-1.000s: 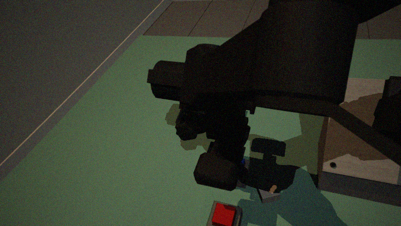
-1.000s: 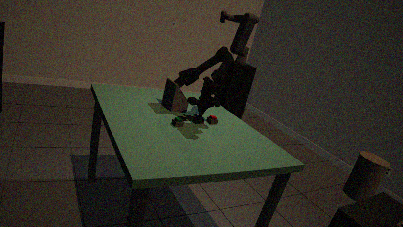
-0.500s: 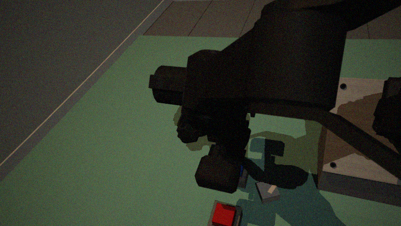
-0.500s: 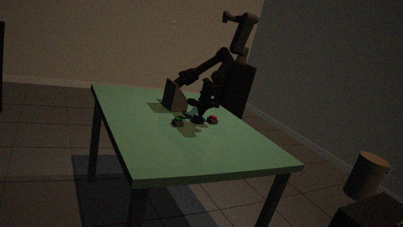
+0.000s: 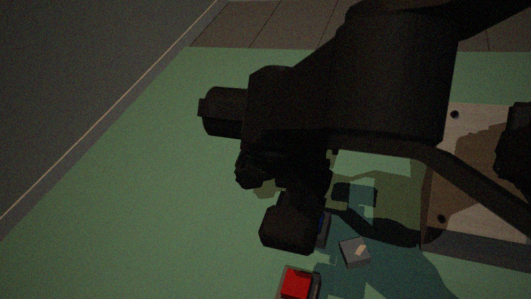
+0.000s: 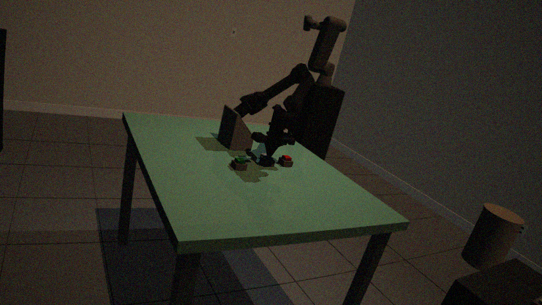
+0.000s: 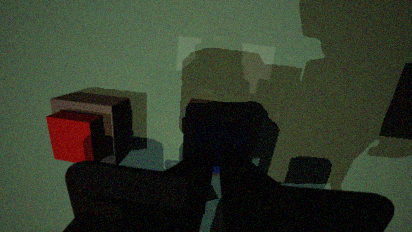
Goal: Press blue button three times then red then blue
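Now: gripper tip 10 mm above the blue button. Also, from my gripper tip: red button: 90 mm to the left, 20 mm behind; then block: 70 mm behind, 20 mm below, 10 mm to the left; then green button: 150 mm to the right, 70 mm ahead.
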